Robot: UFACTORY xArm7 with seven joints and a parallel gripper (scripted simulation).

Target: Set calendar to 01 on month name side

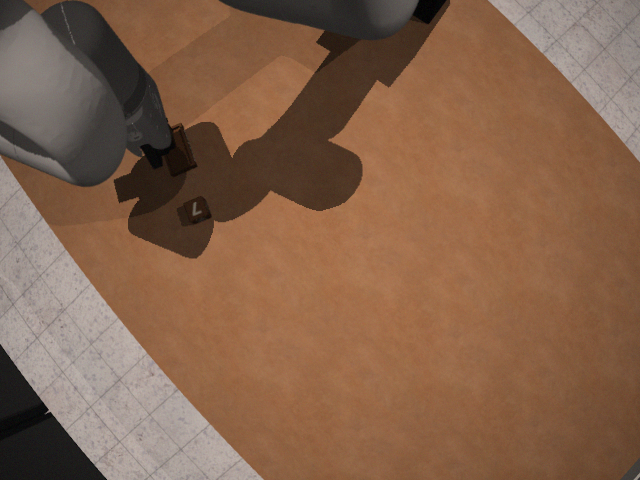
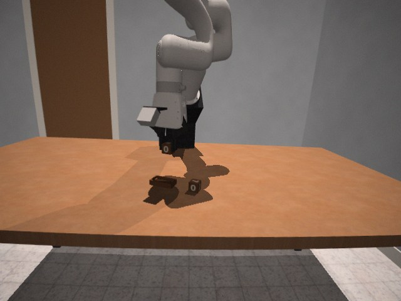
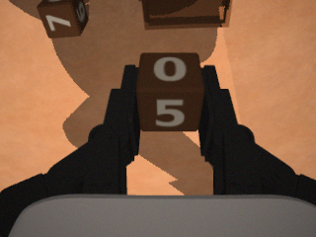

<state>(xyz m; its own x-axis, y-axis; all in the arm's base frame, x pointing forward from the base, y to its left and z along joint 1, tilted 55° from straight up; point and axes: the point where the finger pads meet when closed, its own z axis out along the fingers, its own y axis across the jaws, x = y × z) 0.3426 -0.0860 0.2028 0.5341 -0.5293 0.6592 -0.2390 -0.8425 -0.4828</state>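
Now: hand 20 mm to the left of the calendar tray and 130 mm above it. Also, from my hand: cube (40 mm ahead, 90 mm to the left, 120 mm below).
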